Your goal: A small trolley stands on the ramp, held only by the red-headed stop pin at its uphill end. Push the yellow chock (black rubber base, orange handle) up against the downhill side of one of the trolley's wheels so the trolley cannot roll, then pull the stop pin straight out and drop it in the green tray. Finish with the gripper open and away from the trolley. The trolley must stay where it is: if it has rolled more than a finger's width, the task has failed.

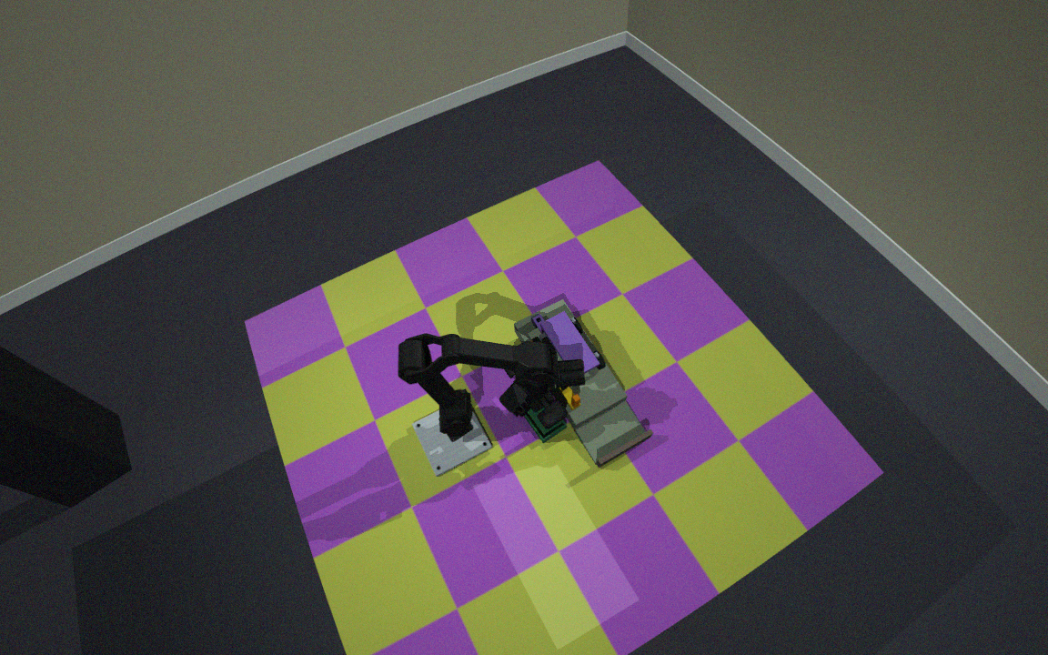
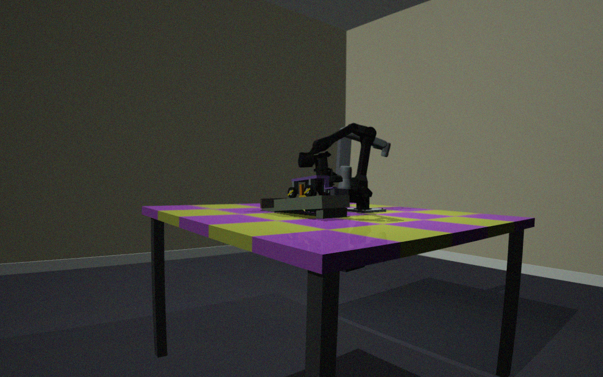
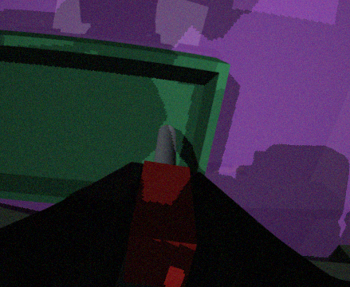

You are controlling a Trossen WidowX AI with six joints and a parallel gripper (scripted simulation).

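The green tray is 30 mm to the right of my gripper tip and 60 mm below it. From my gripper tip the other things lie so: red-headed stop pin right at my gripper tip; purple trolley 140 mm ahead, 30 mm to the left, 60 mm above; yellow chock 70 mm ahead, 60 mm to the right, 30 mm above.
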